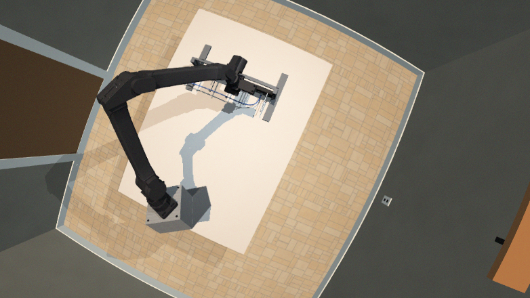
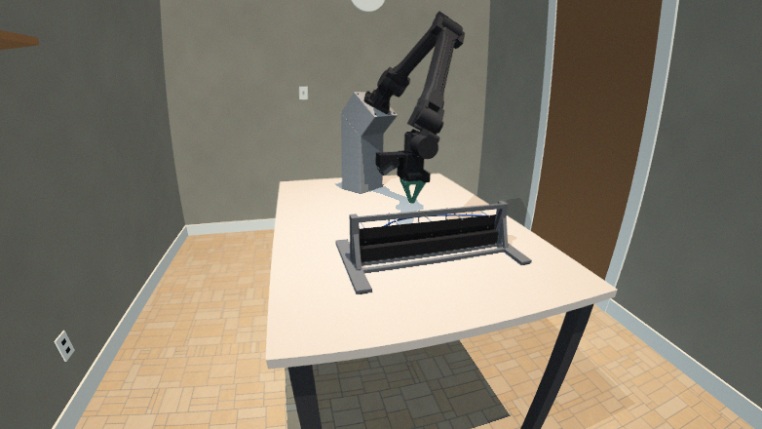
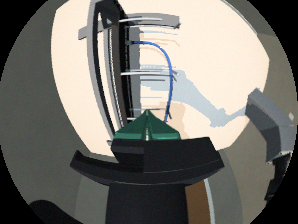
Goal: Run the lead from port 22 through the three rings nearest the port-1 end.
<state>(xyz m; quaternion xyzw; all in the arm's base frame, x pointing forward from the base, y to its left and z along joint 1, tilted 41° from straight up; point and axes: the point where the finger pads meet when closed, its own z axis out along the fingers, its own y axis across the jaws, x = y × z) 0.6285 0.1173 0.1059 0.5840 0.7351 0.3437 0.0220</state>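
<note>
Right now the grey rack is 40 mm ahead of my hand, 70 mm to the left of it and 80 mm below it.
</note>
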